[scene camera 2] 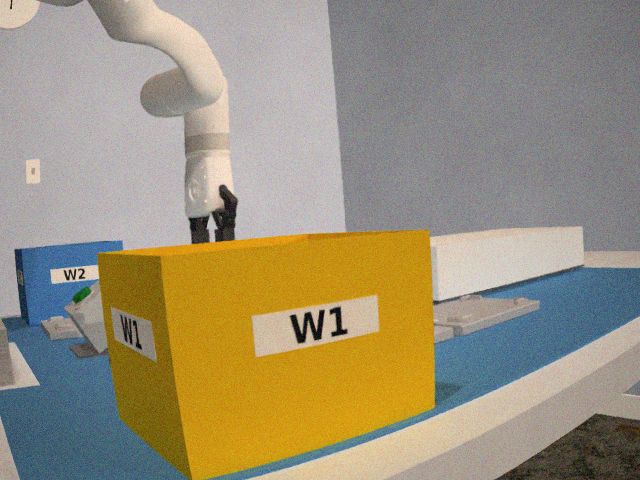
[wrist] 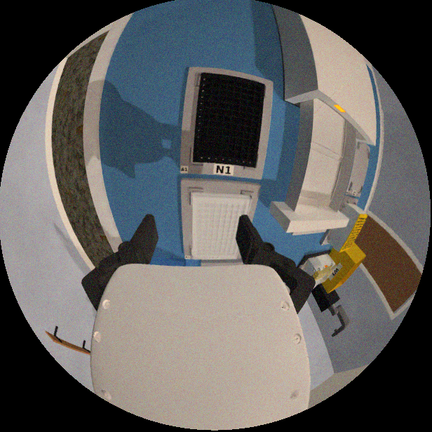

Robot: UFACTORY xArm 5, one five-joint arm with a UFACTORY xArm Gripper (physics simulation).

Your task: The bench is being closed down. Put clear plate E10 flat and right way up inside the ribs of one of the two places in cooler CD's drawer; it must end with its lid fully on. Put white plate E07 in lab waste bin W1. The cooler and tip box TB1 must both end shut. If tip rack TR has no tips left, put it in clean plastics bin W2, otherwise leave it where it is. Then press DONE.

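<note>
My gripper (scene camera 2: 212, 237) (wrist: 196, 226) is open and empty, above a white plate (wrist: 220, 225) on a grey nest; its fingertips are partly hidden behind the yellow bin W1 (scene camera 2: 305, 356) (wrist: 352, 265) in the scene view. In the wrist view the cooler (wrist: 342, 65) has its drawer (wrist: 327, 130) pulled out. A pale box with yellow dots (wrist: 317, 265), apparently the tip box, stands beside W1. A yellow perforated rack (wrist: 356, 232) is near it; whether it holds tips is unclear. Blue bin W2 (scene camera 2: 38, 289) stands at the left. Clear plate E10 cannot be told apart.
A black plate (wrist: 228, 120) sits on nest N1 (wrist: 267, 115), in line with the white plate. The drawer front (wrist: 310, 220) juts out to the right of the gripper. A grey housing (scene camera 2: 93, 320) with a green button (scene camera 2: 81, 295) stands near W2. Flat grey nests (scene camera 2: 491, 314) lie behind W1.
</note>
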